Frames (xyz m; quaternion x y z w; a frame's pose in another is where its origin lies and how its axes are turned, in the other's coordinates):
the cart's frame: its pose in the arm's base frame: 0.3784 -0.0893 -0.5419 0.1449 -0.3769 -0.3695 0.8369
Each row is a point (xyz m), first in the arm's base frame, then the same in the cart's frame.
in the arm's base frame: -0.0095 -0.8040 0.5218
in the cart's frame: 0.9055 -0.1328 0.9773
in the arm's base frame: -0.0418 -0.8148 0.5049
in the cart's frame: 0.8902 -0.1655 0.9894
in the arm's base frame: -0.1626 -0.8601 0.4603
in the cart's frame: 0.8463 -0.2812 1.0469
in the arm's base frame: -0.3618 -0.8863 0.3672
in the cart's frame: 0.7284 -0.4491 1.1302
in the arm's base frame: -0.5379 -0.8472 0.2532
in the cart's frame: 0.5622 -0.5714 1.1847
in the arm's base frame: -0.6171 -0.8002 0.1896
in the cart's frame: 0.4596 -0.6127 1.2020
